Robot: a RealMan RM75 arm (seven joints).
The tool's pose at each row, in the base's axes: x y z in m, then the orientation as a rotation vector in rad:
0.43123 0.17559 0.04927 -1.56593 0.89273 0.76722
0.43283 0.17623 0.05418 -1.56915 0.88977 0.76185
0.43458 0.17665 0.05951 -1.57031 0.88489 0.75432
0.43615 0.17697 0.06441 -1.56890 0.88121 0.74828
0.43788 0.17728 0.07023 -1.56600 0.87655 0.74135
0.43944 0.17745 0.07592 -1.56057 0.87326 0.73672
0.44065 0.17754 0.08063 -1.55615 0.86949 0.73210
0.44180 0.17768 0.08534 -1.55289 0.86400 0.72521
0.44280 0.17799 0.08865 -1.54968 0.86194 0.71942
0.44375 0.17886 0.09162 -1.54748 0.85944 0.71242
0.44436 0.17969 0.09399 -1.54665 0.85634 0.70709
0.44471 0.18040 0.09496 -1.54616 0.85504 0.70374
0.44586 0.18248 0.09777 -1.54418 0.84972 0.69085
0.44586 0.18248 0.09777 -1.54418 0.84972 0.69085
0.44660 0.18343 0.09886 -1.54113 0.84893 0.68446
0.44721 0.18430 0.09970 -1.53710 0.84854 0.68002
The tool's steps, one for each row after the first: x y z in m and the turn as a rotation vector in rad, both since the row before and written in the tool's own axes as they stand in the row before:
-0.00348 -0.00387 -0.00021 -0.00025 0.00230 -0.00541
-0.00370 -0.00420 -0.00050 0.00230 0.00125 -0.00755
-0.00339 -0.00385 -0.00052 0.00376 0.00007 -0.00554
-0.00406 -0.00448 -0.00067 0.00532 -0.00076 -0.00645
-0.00399 -0.00428 -0.00076 0.00639 -0.00220 -0.00388
-0.00332 -0.00349 -0.00065 0.00552 -0.00203 -0.00435
-0.00335 -0.00346 -0.00058 0.00550 -0.00143 -0.00694
-0.00226 -0.00263 -0.00018 0.00521 0.00011 -0.00409
-0.00207 -0.00245 0.00044 0.00490 0.00089 -0.00523
-0.00174 -0.00185 0.00049 0.00294 0.00034 -0.00490
-0.00070 -0.00086 0.00057 0.00187 0.00062 -0.00266
-0.00196 -0.00262 0.00168 0.00722 0.00218 -0.01044
0.00000 0.00000 0.00000 0.00000 0.00000 0.00000
-0.00061 -0.00127 0.00081 0.00543 0.00130 -0.00364
-0.00046 -0.00102 0.00077 0.00537 0.00018 -0.00211

